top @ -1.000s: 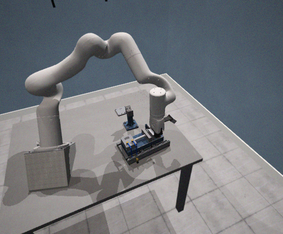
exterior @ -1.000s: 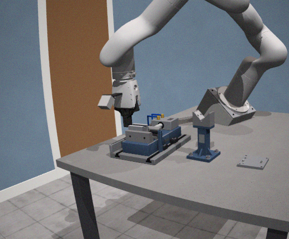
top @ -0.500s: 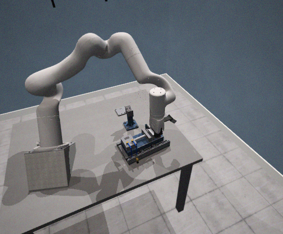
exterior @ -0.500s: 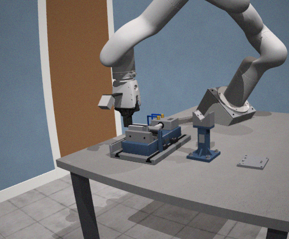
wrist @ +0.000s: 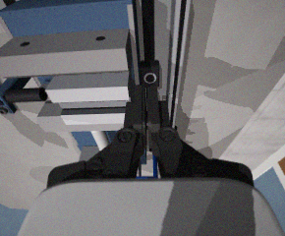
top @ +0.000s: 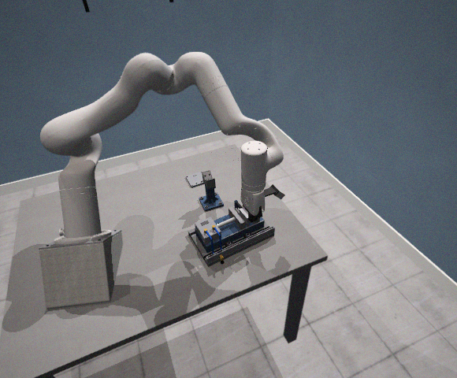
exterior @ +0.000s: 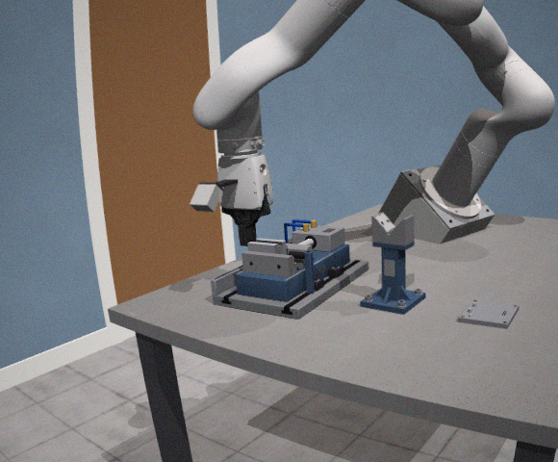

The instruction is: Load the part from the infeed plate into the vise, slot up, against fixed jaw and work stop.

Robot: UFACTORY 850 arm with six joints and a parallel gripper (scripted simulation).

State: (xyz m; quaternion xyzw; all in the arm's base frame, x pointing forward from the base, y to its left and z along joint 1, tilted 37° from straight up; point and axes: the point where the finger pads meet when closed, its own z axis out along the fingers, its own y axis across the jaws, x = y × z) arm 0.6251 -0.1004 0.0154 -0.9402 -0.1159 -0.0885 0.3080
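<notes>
The part lies 4 cm to the left of my hand, 2 cm below it and 1 cm behind it. From my hand the other things lie so: fixed jaw (7 cm to the left, 4 cm below, 1 cm ahead); then moving jaw (5 cm to the left, 5 cm behind, 4 cm below); then work stop (11 cm to the left, 3 cm below, 3 cm behind).
</notes>
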